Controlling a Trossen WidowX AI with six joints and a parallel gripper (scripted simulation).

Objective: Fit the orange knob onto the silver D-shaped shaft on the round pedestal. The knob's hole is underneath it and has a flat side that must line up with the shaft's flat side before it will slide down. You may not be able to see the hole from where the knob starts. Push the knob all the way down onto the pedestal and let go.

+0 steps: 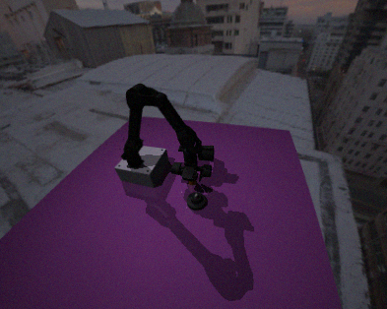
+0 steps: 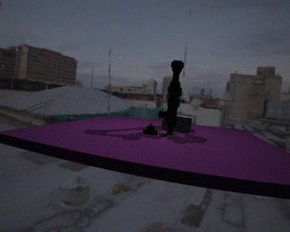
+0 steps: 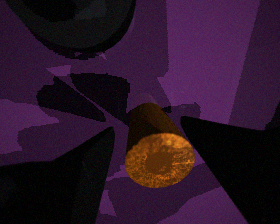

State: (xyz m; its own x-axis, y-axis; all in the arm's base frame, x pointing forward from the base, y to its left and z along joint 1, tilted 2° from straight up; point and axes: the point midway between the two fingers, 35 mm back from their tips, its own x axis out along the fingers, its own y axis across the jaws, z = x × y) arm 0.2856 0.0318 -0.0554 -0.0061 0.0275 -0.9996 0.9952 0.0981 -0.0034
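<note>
My gripper tip is now 11 cm to the left of the round dark pedestal, 5 cm short of it and 2 cm below it. From my gripper tip the other things lie so: orange knob: 3 cm above.
</note>
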